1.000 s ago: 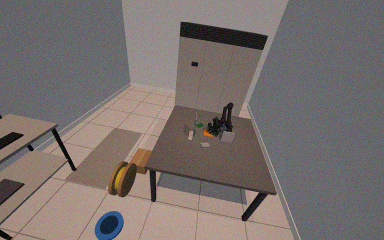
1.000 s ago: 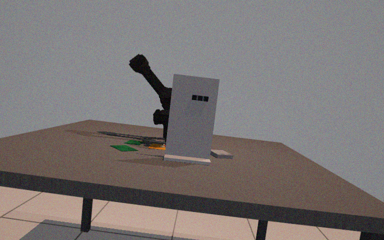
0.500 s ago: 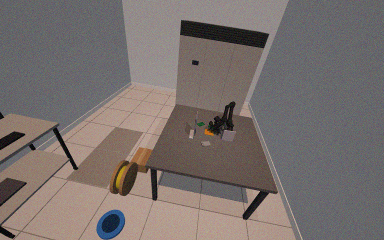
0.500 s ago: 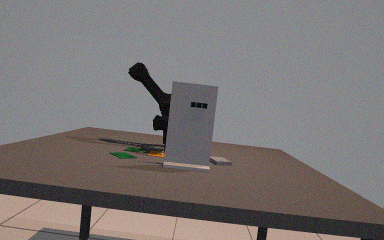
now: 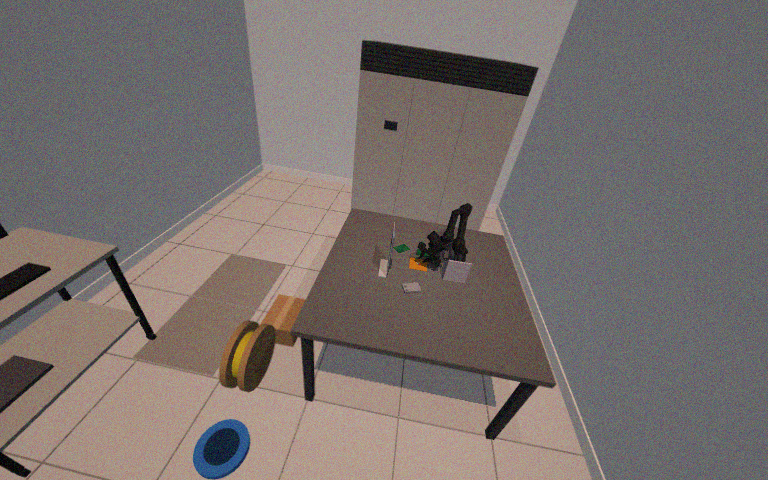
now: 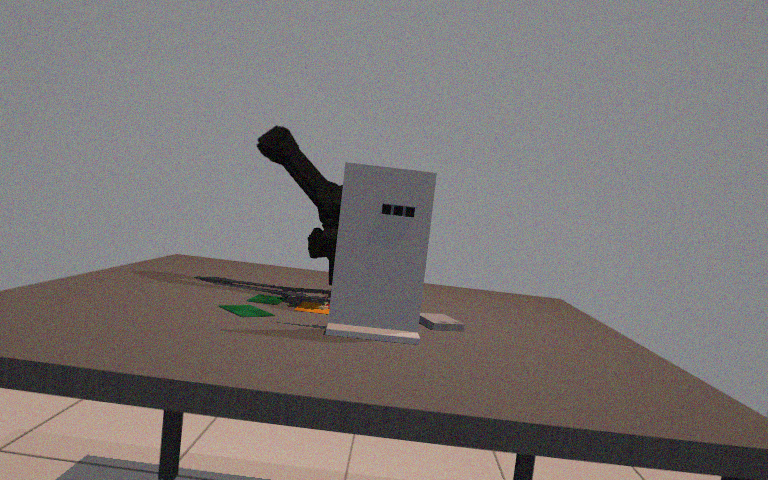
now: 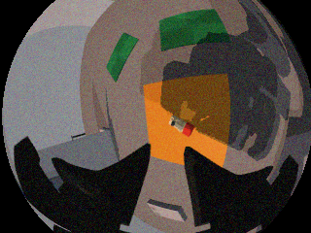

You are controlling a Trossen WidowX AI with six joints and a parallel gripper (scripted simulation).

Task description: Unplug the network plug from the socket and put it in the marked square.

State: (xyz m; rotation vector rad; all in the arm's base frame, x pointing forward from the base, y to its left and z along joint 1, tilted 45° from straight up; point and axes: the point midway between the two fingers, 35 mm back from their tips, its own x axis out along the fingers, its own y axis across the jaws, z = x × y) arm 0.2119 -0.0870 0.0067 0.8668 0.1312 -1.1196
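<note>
My gripper tip is now 4 cm above the network plug, 1 cm to the left of it and 1 cm short of it. Round my gripper tip: orange square (5 cm below, 1 cm to the right); grey block (23 cm to the left, 7 cm ahead, 4 cm below); grey panel (22 cm ahead, 10 cm above, 9 cm to the left).
</note>
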